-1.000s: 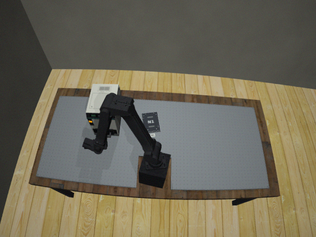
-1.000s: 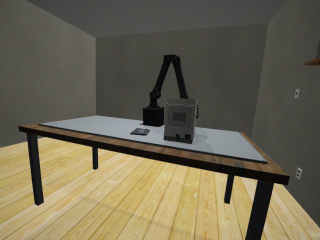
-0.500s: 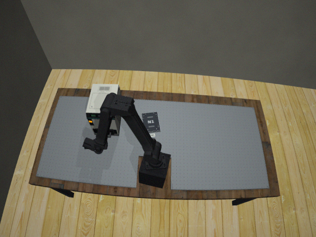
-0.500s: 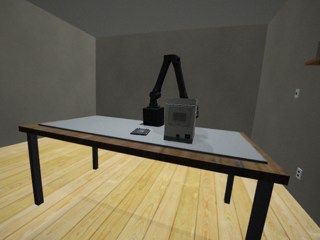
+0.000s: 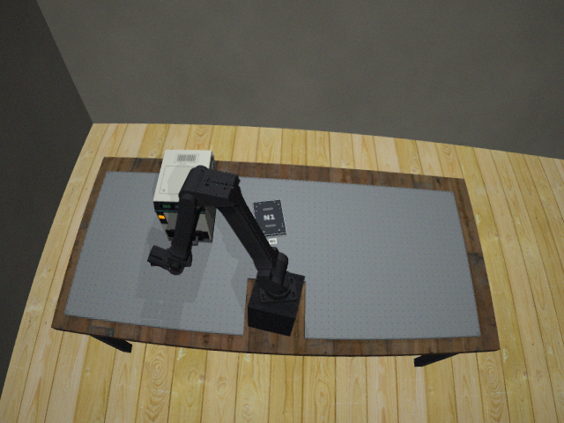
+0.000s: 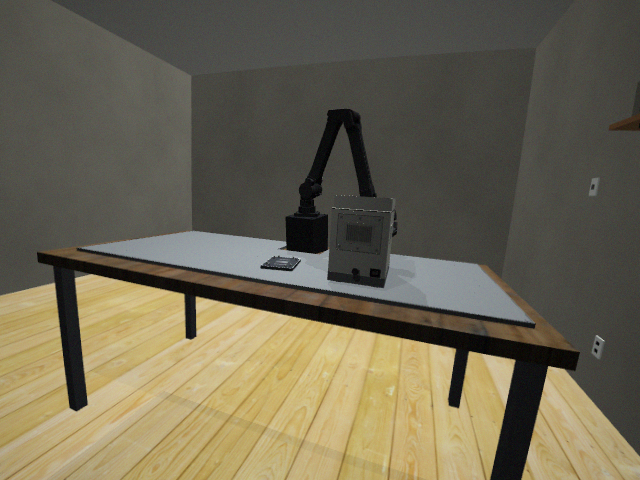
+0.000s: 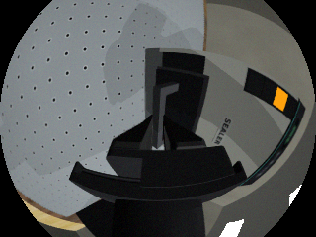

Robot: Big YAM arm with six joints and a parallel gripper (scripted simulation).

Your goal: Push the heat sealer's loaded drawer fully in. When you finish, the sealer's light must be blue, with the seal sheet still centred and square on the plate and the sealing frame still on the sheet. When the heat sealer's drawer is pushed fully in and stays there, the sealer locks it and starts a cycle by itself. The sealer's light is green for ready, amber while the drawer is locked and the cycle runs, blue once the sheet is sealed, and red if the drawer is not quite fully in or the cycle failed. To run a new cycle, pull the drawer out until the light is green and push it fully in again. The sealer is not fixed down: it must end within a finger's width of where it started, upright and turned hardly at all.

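Right now the sealer drawer is 10 cm ahead of my hand, 2 cm to the right of it and 1 cm below it.
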